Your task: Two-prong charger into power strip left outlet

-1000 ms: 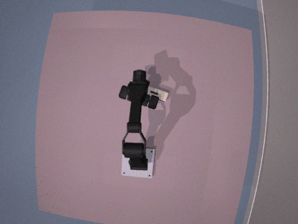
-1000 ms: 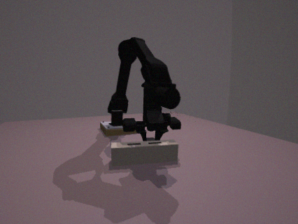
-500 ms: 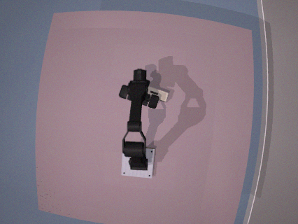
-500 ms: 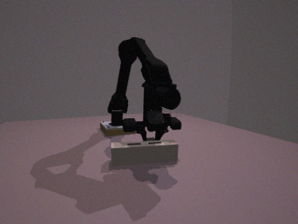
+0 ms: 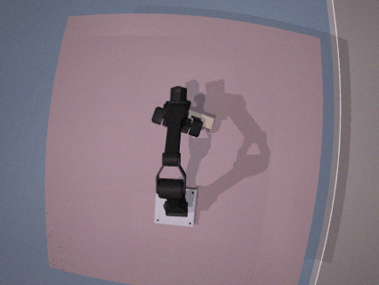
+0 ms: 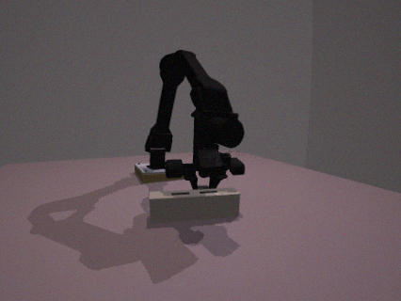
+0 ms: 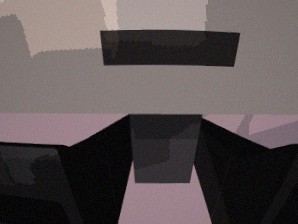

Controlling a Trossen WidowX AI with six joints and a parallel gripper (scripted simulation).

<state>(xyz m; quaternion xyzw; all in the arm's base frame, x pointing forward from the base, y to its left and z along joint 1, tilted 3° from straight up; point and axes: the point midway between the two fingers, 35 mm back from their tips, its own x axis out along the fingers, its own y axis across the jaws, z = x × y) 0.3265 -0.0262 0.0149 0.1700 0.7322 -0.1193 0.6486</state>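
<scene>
Now: the charger 20 mm ahead of my gripper tip, 10 mm to the right of it and 10 mm above it.
</scene>
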